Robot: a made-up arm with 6 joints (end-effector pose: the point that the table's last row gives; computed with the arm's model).
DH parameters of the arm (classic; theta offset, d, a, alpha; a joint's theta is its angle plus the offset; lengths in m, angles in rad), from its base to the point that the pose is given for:
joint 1: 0 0.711 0.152 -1.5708
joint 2: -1.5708 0 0.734 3.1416
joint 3: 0 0 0.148 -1.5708
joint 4: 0 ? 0 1.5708
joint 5: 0 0 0 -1.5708
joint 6: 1.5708 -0.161 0 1.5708
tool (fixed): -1.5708 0 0 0
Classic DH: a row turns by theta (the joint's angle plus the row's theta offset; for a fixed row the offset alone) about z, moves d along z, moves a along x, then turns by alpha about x.
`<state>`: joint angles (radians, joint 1 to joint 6).
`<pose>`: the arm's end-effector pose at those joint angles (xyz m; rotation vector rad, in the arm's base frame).
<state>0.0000 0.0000 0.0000 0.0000 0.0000 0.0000</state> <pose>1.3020 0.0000 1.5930 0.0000 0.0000 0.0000</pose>
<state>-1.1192 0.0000 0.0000 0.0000 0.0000 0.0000</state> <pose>0.5682 -1.1715 1.5930 0.0000 0.0000 -1.1192</pose>
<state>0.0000 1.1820 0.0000 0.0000 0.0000 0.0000</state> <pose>1.4041 0.0000 -0.0188 0.0000 1.1820 0.0000</pose>
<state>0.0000 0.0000 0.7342 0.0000 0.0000 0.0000</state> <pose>0.9066 0.0000 2.3254 0.0000 -0.7342 0.0000</pose>
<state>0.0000 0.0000 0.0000 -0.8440 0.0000 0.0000</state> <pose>1.3020 0.0000 1.5930 0.8440 0.0000 0.0000</pose>
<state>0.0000 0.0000 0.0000 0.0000 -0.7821 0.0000</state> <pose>1.2552 0.0000 1.4795 0.0000 0.7821 0.0000</pose>
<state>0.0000 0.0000 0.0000 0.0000 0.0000 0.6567</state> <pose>1.3020 0.0000 1.5930 -0.6567 0.0000 0.0000</pose>
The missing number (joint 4, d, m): -0.989
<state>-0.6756 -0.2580 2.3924 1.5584 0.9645 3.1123</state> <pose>-0.7435 0.7654 1.7985 -0.7230 -0.9726 1.1337</pose>
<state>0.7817 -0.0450 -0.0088 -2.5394 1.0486 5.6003</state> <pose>0.8977 0.7797 1.5159 2.7058 0.1632 -1.0919</pose>
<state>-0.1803 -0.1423 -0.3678 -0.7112 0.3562 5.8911</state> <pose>1.1755 -0.2515 1.3684 1.0568 -0.2642 -0.3432</pose>
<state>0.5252 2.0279 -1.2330 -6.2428 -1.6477 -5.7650</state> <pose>-0.1331 -0.0846 0.5156 -0.0433 -1.3800 0.0527</pose>
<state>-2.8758 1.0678 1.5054 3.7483 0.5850 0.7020</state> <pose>-1.7315 -0.4188 1.6087 0.0170 2.4890 1.7846</pose>
